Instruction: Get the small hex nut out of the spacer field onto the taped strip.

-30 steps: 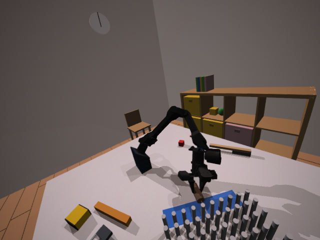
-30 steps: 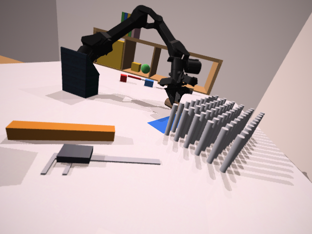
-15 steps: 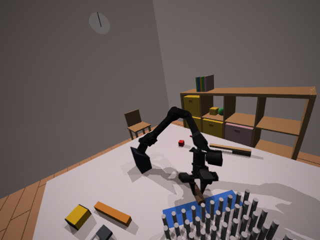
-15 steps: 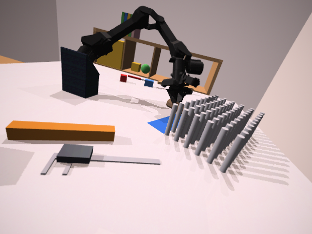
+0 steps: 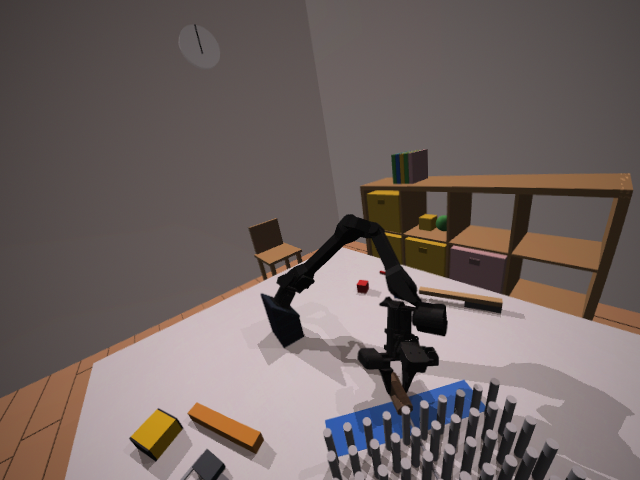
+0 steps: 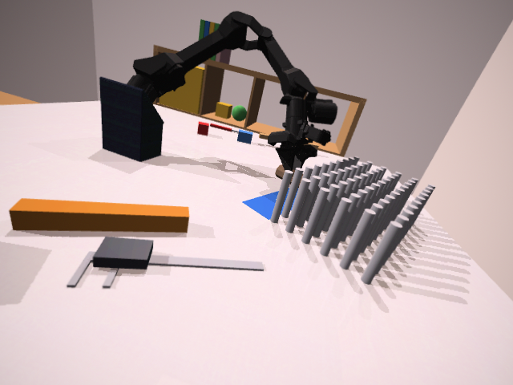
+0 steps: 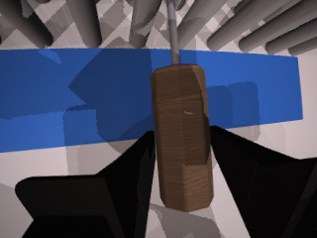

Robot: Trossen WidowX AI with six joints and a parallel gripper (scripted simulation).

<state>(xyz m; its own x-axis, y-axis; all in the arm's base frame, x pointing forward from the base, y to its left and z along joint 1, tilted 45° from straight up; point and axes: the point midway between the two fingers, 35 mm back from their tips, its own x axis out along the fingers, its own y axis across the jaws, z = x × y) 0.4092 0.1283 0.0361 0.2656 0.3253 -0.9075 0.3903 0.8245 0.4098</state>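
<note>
Right now my gripper tip is 3 cm short of the blue taped strip, 3 cm above it and 1 cm to the left of it. Round my gripper tip: thin metal rod 10 cm ahead, 4 cm to the right; then orange bar 38 cm to the right, 21 cm behind, 2 cm below; then blue cube 34 cm to the left, 26 cm behind, 1 cm below.
</note>
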